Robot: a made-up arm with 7 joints. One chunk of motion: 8 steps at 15 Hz.
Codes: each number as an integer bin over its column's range. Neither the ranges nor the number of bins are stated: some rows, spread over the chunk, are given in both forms.
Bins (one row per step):
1: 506 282 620 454 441 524
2: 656 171 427 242 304 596
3: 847 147 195 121 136 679
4: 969 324 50 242 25 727
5: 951 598 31 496 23 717
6: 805 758 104 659 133 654
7: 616 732 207 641 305 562
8: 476 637 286 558 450 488
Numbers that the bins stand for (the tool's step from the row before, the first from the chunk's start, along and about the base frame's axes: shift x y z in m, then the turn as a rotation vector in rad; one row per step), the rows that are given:
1: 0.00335 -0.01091 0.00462 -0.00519 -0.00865 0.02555
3: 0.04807 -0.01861 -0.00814 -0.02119 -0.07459 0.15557
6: 0.04256 0.01625 -0.01088 0.00466 -0.07524 0.13460
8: -0.00058 0.00935 -0.00541 -0.00019 -0.00670 -0.00465
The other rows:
2: 0.02302 -0.01724 -0.00118 -0.01537 -0.03827 0.08595
4: 0.06407 -0.00851 -0.01250 -0.01537 -0.09859 0.19584
5: 0.06171 0.00712 -0.01307 -0.00317 -0.09903 0.18745
7: 0.01778 0.01477 -0.00778 0.00380 -0.03805 0.05743

